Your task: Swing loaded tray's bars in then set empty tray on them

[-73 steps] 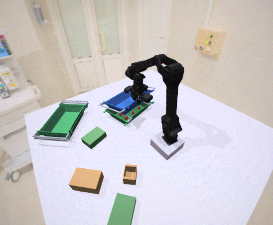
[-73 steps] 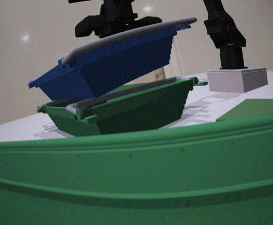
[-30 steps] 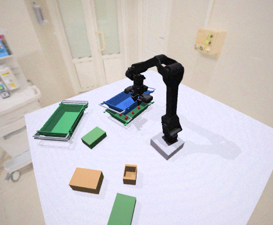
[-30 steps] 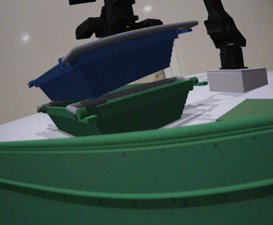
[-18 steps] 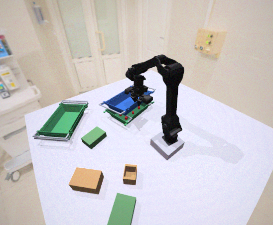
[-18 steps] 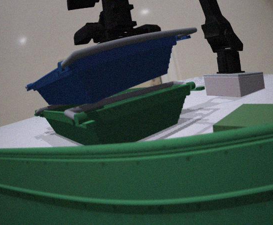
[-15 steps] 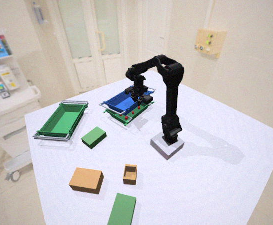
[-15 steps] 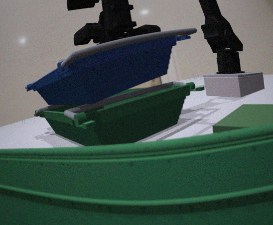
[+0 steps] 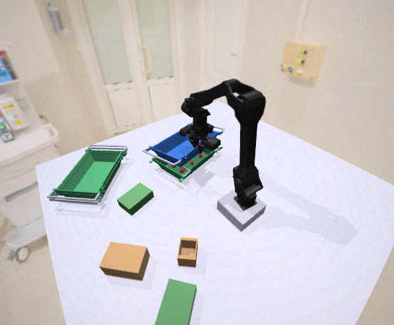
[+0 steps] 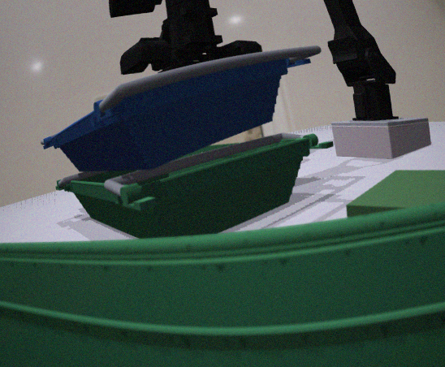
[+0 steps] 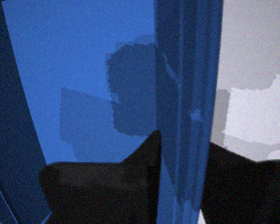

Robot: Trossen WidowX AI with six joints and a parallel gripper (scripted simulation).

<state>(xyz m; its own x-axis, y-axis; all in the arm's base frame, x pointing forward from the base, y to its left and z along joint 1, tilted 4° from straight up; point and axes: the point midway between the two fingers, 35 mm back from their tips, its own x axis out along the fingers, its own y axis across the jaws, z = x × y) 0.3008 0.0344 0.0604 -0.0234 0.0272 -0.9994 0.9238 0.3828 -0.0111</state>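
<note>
My gripper tip is 7 cm short of the blue tray, 3 cm to the right of it and 2 cm below it. The rest, counted from my gripper tip: open box (36 cm behind, 23 cm to the left, 8 cm below).
</note>
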